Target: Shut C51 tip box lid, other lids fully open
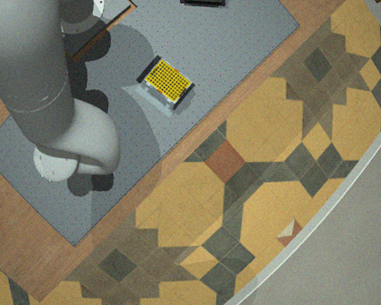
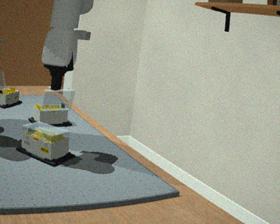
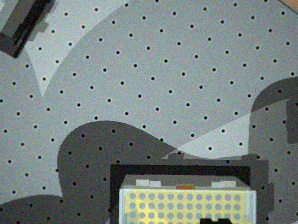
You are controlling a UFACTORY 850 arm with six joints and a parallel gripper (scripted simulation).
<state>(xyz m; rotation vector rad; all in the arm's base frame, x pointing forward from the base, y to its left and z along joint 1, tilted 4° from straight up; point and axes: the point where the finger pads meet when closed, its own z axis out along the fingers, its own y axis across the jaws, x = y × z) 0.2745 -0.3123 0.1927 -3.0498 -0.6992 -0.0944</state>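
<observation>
Now: the clear lid 14 cm below my hand, 4 cm behind it and 2 cm to the right of it.
</observation>
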